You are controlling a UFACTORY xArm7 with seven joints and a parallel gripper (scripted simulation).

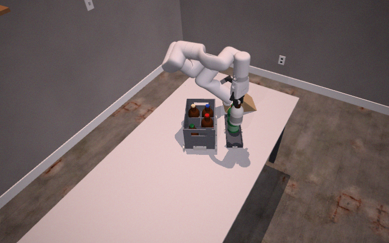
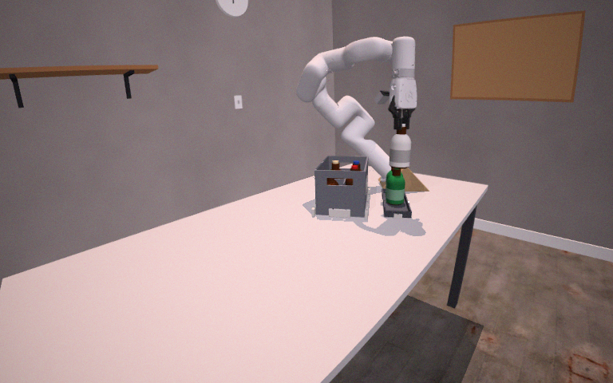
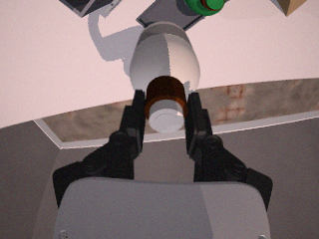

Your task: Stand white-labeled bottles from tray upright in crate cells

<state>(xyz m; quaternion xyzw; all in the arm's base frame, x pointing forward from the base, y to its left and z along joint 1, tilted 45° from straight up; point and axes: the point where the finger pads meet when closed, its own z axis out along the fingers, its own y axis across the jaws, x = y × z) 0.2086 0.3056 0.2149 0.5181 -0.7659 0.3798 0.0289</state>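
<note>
The white-labeled bottle lies 8 cm below my hand. From my hand the other things lie so: grey crate: 25 cm below, 23 cm to the right, 2 cm behind; then dark tray: 32 cm below, 9 cm behind, 2 cm to the right.
</note>
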